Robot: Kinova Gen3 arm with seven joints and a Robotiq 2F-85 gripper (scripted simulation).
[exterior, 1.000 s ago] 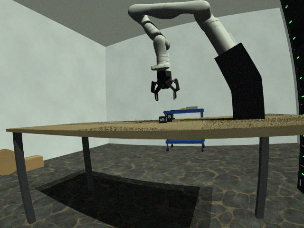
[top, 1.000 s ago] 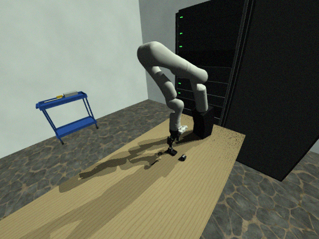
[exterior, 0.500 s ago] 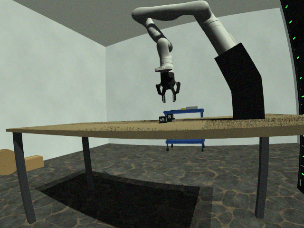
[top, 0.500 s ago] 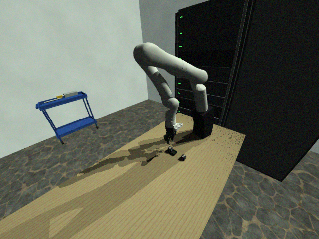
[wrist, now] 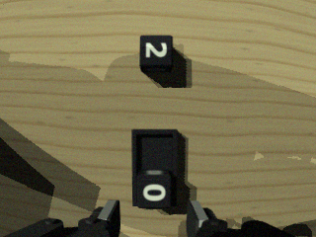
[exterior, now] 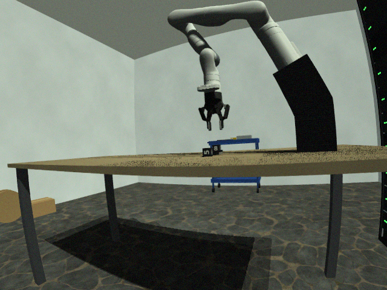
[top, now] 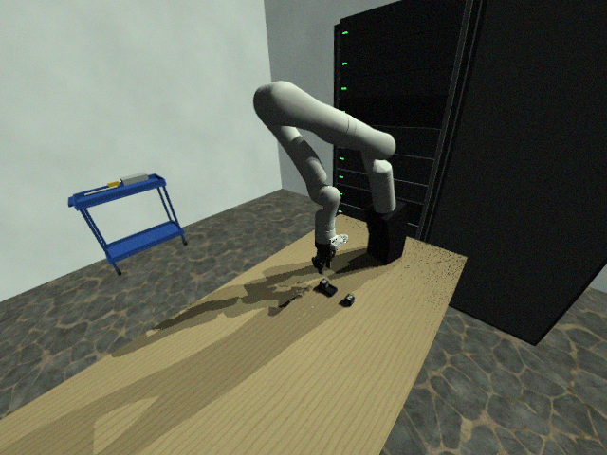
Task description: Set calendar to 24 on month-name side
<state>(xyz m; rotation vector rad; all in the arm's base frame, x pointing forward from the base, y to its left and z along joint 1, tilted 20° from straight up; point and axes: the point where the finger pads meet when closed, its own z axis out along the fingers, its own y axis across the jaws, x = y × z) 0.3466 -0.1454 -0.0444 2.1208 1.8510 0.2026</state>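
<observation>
The black cube lies 9 cm below my hand. Round my hand: black tray: 11 cm below, 1 cm to the left; then black date cube: 12 cm to the left, 10 cm below, 2 cm ahead.
</observation>
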